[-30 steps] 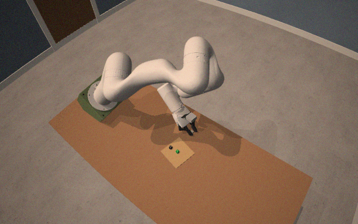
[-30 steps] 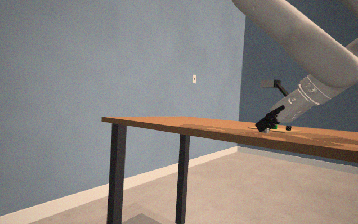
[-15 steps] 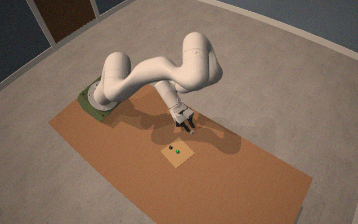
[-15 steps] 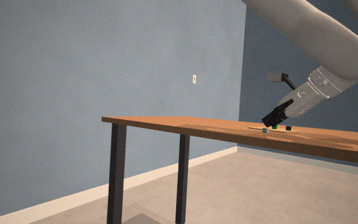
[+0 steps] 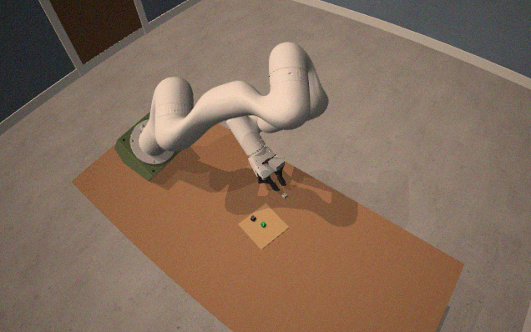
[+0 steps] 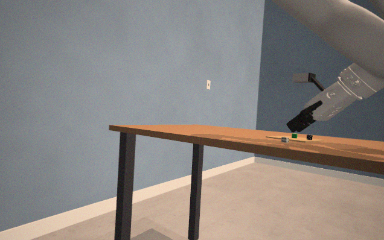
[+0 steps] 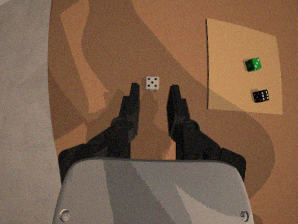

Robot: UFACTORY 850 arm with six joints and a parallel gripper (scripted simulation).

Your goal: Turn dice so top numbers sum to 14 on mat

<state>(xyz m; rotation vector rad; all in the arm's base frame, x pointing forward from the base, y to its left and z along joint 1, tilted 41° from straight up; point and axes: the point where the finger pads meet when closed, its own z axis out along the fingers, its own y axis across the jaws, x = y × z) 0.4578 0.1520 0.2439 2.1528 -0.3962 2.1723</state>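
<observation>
Now: hand 30 mm short of the white die, 10 mm to the left of it and 50 mm above it. The rest, counted from my hand: black die: 20 mm behind, 160 mm to the right, 50 mm below; then green die: 30 mm ahead, 160 mm to the right, 50 mm below; then mat: 30 mm ahead, 160 mm to the right, 60 mm below.
</observation>
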